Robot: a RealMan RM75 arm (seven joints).
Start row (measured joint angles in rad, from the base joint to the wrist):
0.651 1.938 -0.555 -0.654 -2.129 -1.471 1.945
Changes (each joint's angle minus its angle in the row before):
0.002 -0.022 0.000 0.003 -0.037 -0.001 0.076
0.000 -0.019 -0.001 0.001 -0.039 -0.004 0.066
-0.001 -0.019 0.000 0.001 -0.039 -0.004 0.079
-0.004 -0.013 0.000 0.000 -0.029 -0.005 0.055
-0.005 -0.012 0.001 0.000 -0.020 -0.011 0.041
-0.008 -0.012 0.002 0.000 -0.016 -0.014 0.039
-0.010 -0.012 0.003 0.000 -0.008 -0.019 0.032
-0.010 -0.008 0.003 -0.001 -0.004 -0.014 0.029
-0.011 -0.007 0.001 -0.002 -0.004 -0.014 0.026
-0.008 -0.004 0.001 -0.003 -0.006 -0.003 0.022
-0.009 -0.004 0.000 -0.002 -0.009 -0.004 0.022
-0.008 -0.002 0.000 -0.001 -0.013 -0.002 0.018
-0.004 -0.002 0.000 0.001 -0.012 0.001 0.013
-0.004 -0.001 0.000 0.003 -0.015 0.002 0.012
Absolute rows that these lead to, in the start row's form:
0.653 1.916 -0.555 -0.651 -2.166 -1.472 2.021
0.653 1.897 -0.556 -0.650 -2.205 -1.476 2.087
0.652 1.878 -0.556 -0.649 -2.244 -1.480 2.166
0.648 1.865 -0.556 -0.649 -2.273 -1.485 2.221
0.643 1.853 -0.555 -0.649 -2.293 -1.496 2.262
0.635 1.841 -0.553 -0.649 -2.309 -1.510 2.301
0.625 1.829 -0.550 -0.649 -2.317 -1.529 2.333
0.615 1.821 -0.547 -0.650 -2.321 -1.543 2.362
0.604 1.814 -0.546 -0.652 -2.325 -1.557 2.388
0.596 1.810 -0.545 -0.655 -2.331 -1.560 2.410
0.587 1.806 -0.545 -0.657 -2.340 -1.564 2.432
0.579 1.804 -0.545 -0.658 -2.353 -1.566 2.450
0.575 1.802 -0.545 -0.657 -2.365 -1.565 2.463
0.571 1.801 -0.545 -0.654 -2.380 -1.563 2.475

